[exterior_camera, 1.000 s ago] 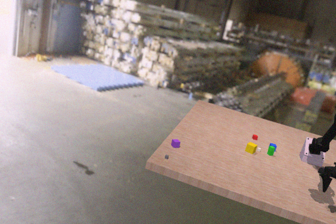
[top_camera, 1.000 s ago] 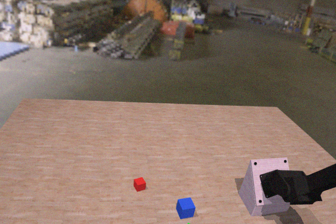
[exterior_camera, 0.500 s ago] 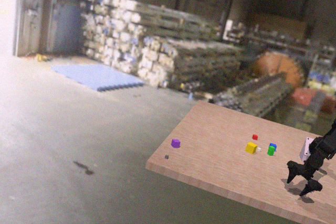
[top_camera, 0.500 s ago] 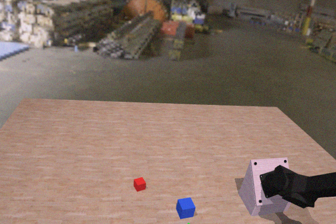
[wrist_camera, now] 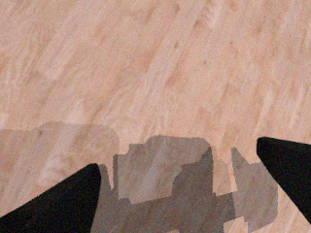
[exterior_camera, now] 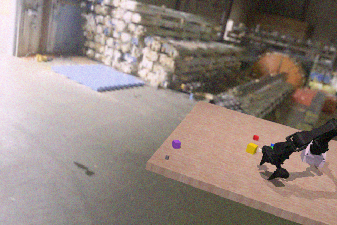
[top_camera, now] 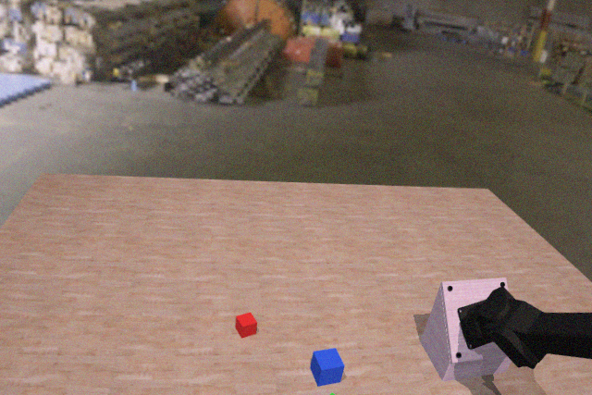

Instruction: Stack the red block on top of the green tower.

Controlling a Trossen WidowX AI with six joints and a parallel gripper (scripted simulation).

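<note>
Right now the red block is 500 mm to the right of my gripper tip, 30 mm behind it and 10 mm below it. Also, from my gripper tip: small white block (310 mm to the right, 30 mm behind, 10 mm below); blue block (390 mm to the right, 130 mm behind); yellow block (270 mm to the right, 30 mm ahead).
</note>
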